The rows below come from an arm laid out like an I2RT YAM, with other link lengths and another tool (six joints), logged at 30 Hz.
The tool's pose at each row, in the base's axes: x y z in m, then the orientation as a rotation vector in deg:
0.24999 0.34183 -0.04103 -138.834 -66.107 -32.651
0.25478 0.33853 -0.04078 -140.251 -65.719 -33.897
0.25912 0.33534 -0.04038 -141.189 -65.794 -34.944
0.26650 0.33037 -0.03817 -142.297 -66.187 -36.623
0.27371 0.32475 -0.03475 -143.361 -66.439 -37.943
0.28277 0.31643 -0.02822 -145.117 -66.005 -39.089
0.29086 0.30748 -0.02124 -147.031 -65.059 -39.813
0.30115 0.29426 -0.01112 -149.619 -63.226 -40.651
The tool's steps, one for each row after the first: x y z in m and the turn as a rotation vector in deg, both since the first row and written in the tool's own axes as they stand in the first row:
0.00080 0.00568 -0.00099 -1.647 0.126 0.237
0.00149 0.01092 -0.00213 -2.896 0.225 0.121
0.00375 0.01928 -0.00512 -4.627 0.474 -0.306
0.00611 0.02769 -0.00949 -6.136 0.584 -0.578
0.00944 0.03858 -0.01749 -8.008 0.463 -0.273
0.01204 0.04900 -0.02638 -9.733 0.188 0.457
0.01482 0.06310 -0.03966 -11.932 -0.117 1.810

